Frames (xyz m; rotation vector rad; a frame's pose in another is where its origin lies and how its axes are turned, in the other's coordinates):
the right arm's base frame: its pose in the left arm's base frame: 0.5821 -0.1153 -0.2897 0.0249 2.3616 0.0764
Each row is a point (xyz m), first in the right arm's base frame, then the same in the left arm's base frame.
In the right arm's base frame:
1: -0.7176 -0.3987 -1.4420
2: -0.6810 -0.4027 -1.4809
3: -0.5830 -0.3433 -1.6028
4: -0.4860 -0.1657 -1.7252
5: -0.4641 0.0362 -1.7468
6: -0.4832 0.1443 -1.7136
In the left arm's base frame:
1: 0.0817 -0.6115 1.2125
2: 0.0283 -0.6159 1.2142
3: -0.1273 -0.5585 1.2358
4: -0.2832 -0.3831 1.2658
5: -0.3149 -0.1818 1.2784
6: -0.2785 -0.0731 1.2750

